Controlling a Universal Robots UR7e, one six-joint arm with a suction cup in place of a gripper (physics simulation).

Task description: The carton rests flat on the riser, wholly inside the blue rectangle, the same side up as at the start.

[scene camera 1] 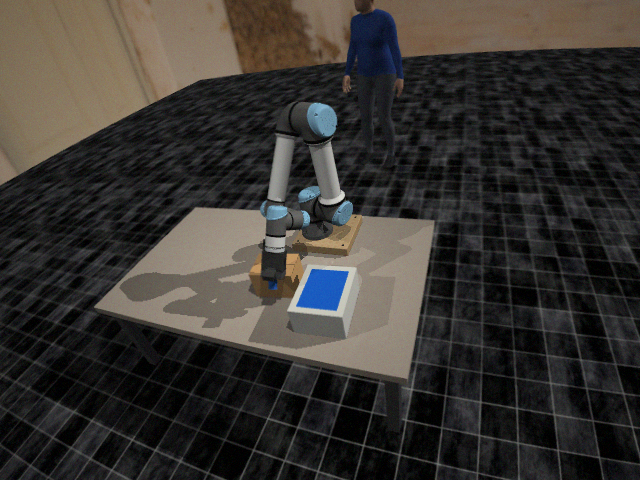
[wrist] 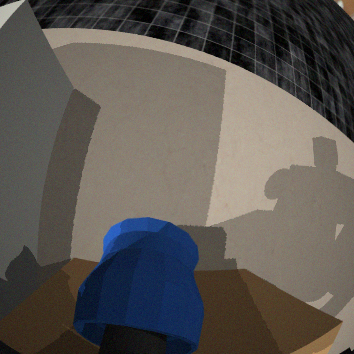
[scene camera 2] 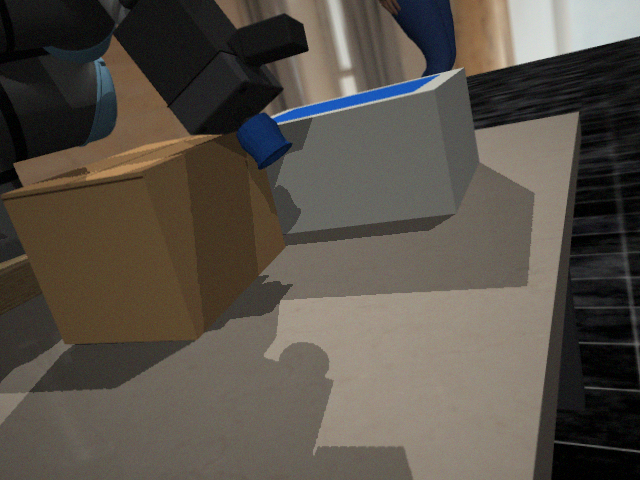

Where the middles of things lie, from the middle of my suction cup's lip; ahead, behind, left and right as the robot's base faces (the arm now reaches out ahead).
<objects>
Right now my suction cup is 11 cm past the brown carton (scene camera 2: 154,244), 2 cm to the left of it and 5 cm above it. From my suction cup the other things lie so: grey riser (scene camera 2: 408,150): 3 cm ahead, 20 cm to the left, 6 cm below.
</objects>
